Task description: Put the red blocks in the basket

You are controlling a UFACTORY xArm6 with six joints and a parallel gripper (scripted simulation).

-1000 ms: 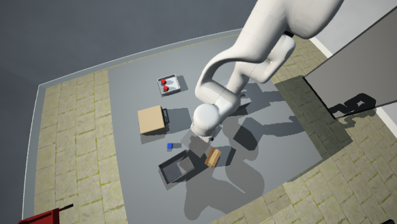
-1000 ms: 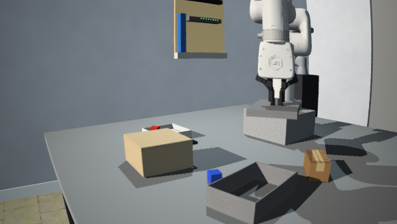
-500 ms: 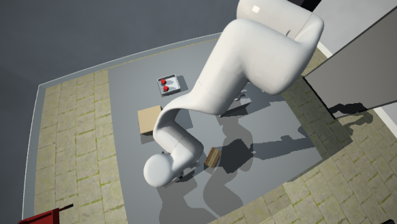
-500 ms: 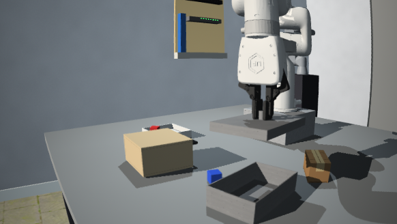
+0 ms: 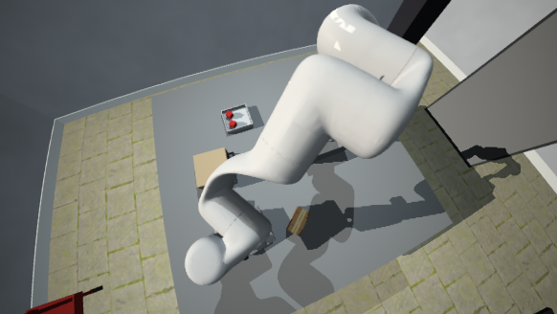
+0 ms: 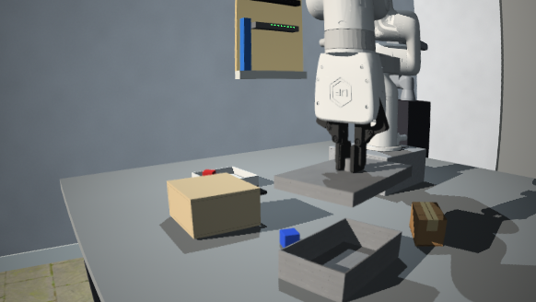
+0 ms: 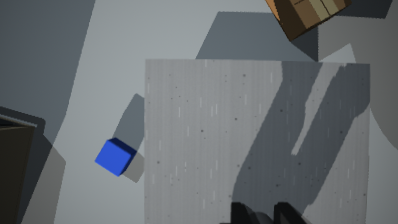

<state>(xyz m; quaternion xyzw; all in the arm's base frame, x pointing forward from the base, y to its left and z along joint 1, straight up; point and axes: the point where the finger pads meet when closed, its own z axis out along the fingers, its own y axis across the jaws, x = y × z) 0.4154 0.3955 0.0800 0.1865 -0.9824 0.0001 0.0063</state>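
Now: hand 40 mm short of the blue block, 120 mm to the left of it and 170 mm above it. From my hand the other things lie so: knobbed lid (30 mm below); then green block (230 mm behind, 30 mm to the right, 170 mm below); then cardboard box (220 mm behind, 10 mm to the right, 150 mm below).
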